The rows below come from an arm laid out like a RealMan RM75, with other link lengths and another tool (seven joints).
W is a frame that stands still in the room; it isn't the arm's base.
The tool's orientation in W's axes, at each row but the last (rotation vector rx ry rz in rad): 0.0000 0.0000 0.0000; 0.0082 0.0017 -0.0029; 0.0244 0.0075 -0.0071; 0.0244 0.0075 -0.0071; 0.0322 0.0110 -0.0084; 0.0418 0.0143 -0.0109; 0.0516 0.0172 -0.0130; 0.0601 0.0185 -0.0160; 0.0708 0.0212 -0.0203; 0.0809 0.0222 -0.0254; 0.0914 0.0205 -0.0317
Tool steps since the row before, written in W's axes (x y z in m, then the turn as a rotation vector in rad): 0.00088 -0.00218 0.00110 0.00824 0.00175 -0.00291; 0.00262 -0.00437 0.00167 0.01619 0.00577 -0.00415; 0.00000 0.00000 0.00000 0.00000 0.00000 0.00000; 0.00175 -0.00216 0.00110 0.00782 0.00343 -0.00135; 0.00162 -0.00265 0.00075 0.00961 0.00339 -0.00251; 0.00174 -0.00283 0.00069 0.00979 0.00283 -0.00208; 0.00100 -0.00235 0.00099 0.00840 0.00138 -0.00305; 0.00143 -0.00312 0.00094 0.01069 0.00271 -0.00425; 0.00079 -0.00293 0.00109 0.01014 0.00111 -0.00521; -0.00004 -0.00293 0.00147 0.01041 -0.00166 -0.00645; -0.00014 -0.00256 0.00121 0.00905 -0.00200 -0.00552
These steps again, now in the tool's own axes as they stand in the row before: 0.00088 -0.00218 0.00110 0.00824 0.00175 -0.00291; 0.00263 -0.00435 0.00171 0.01618 0.00578 -0.00417; 0.00000 0.00000 0.00000 0.00000 0.00000 0.00000; 0.00176 -0.00212 0.00117 0.00781 0.00345 -0.00138; 0.00163 -0.00261 0.00085 0.00961 0.00339 -0.00251; 0.00176 -0.00278 0.00083 0.00979 0.00285 -0.00206; 0.00101 -0.00228 0.00113 0.00843 0.00133 -0.00298; 0.00146 -0.00303 0.00115 0.01073 0.00263 -0.00421; 0.00082 -0.00283 0.00131 0.01023 0.00095 -0.00507; 0.00000 -0.00280 0.00170 0.01059 -0.00190 -0.00607; -0.00009 -0.00244 0.00144 0.00923 -0.00220 -0.00514
